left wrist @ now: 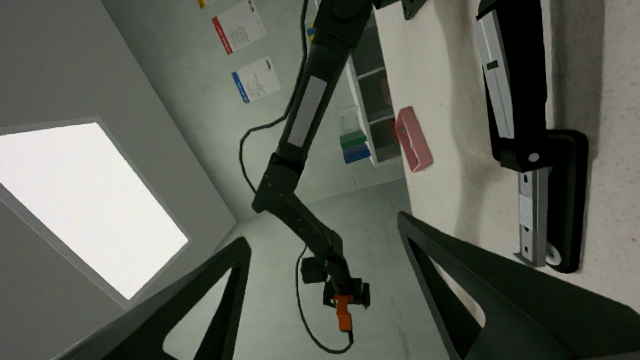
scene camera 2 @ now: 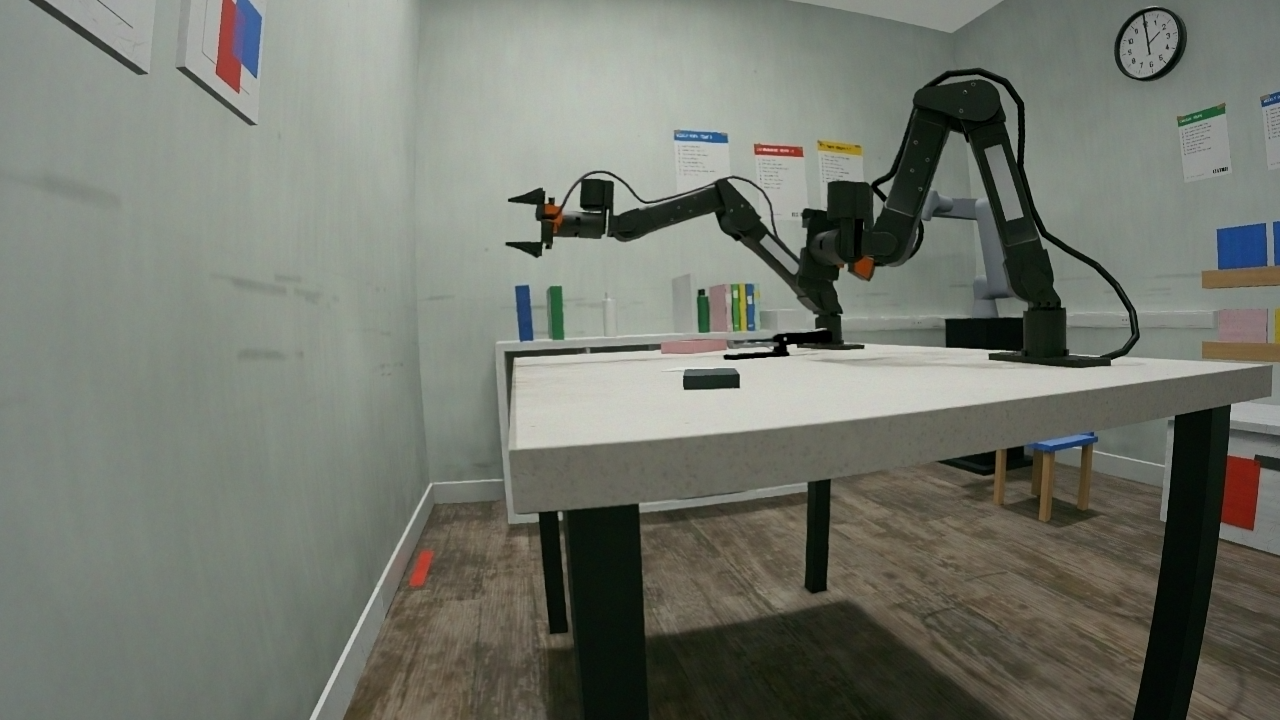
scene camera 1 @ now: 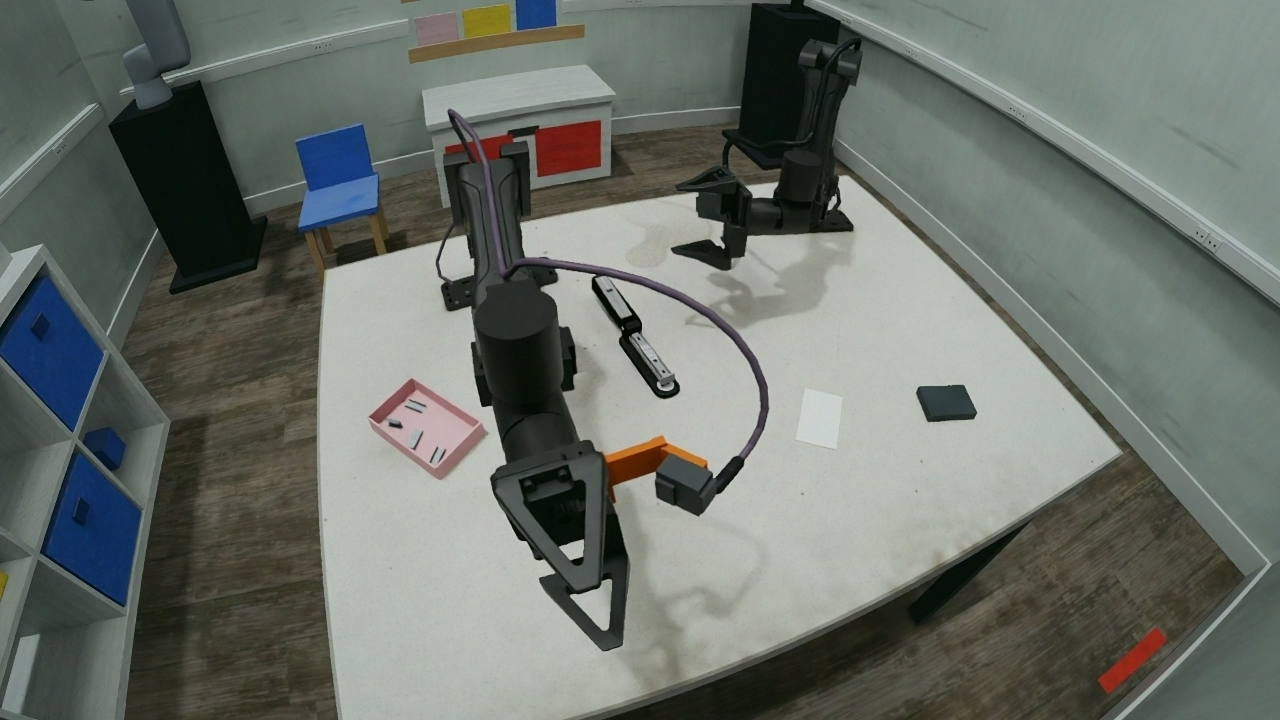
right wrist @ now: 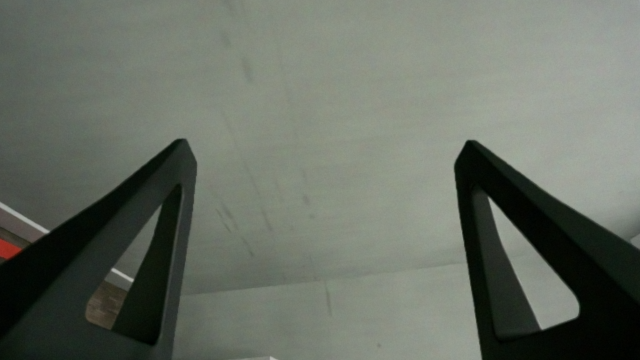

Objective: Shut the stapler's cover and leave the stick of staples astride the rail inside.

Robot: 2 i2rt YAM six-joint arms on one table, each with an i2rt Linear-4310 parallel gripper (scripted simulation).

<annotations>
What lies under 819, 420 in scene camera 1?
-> A white sheet.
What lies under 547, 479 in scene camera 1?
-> The right gripper.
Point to a stapler cover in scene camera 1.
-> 616, 305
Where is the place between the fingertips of the right gripper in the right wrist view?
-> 327, 150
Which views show the left gripper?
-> The left wrist view, scene camera 2 and scene camera 1 only.
</annotations>
